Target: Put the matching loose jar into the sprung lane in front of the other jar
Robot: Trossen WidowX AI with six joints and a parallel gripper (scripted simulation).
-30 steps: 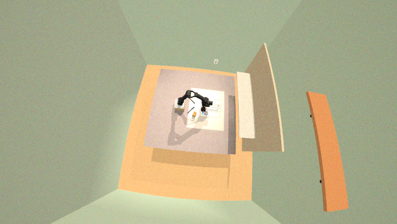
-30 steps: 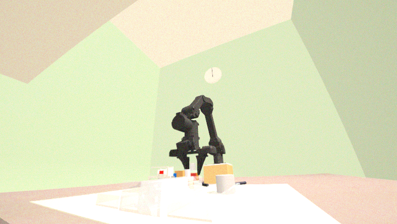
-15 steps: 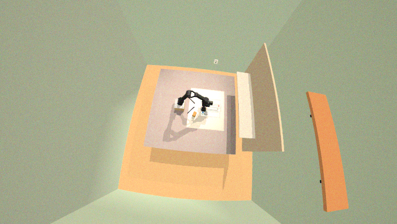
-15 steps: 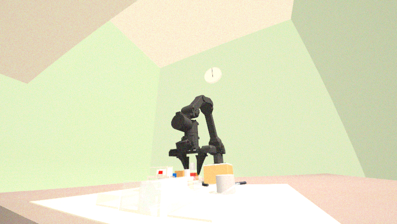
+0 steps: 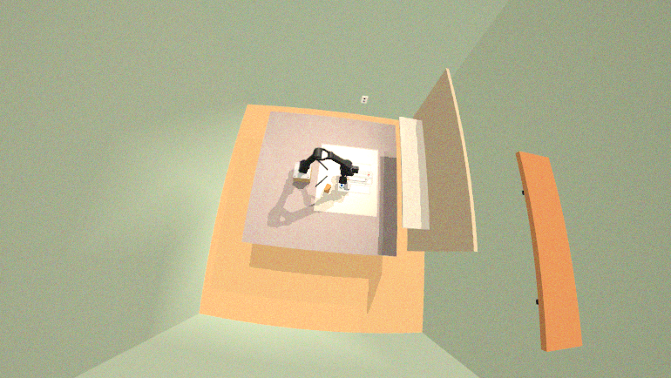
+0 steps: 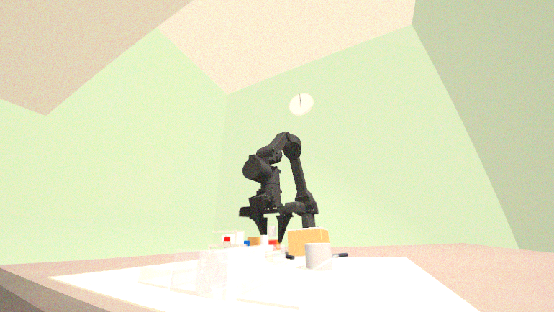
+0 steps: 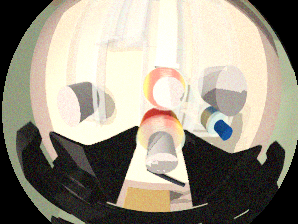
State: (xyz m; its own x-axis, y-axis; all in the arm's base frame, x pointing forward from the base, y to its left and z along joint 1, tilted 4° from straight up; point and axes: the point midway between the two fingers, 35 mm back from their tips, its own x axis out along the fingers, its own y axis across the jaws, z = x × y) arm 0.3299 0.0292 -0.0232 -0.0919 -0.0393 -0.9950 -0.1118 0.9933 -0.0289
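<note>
The clear sprung lane is 150 mm ahead of my gripper tip, 40 mm to the left of it and 40 mm below it. Round my gripper tip: red mark: 220 mm ahead, 60 mm to the left, 20 mm above; then white pusher plate: 150 mm ahead, 50 mm to the left, 10 mm below.
</note>
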